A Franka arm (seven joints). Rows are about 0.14 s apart.
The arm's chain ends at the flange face. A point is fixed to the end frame.
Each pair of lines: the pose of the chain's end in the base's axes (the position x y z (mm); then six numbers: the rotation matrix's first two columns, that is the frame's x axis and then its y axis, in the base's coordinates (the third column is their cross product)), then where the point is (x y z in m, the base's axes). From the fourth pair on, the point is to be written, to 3 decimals.
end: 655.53 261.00 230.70 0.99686 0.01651 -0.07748 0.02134 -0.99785 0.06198
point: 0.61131 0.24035 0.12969
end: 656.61 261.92 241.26 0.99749 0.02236 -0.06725 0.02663 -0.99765 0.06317
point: 0.61355 0.24092 0.13982
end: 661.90 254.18 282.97 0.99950 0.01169 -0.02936 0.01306 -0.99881 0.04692
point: 0.62247 0.23539 0.17963
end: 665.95 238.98 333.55 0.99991 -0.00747 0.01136 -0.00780 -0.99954 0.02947
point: 0.630 0.223 0.228
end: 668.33 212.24 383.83 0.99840 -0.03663 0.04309 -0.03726 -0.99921 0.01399
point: 0.636 0.199 0.277
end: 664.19 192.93 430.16 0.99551 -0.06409 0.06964 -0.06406 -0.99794 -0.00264
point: 0.634 0.182 0.323
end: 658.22 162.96 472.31 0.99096 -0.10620 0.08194 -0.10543 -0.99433 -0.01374
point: 0.629 0.154 0.364
